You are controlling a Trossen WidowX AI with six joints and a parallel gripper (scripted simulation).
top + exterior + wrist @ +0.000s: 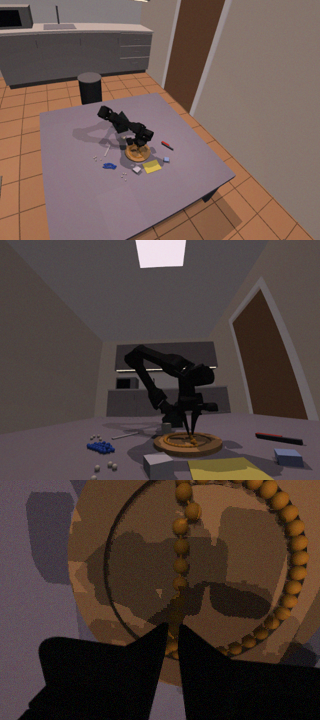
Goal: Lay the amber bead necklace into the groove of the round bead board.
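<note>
Now: gripper tip 4 cm short of the round wooden bead board, 2 cm to the left of it and 1 cm above it. From my gripper tip the other things lie so: grey block (18 cm ahead, 12 cm to the right); then yellow pad (21 cm ahead, 1 cm below); then thin rod (23 cm to the right, 8 cm behind, 1 cm below).
</note>
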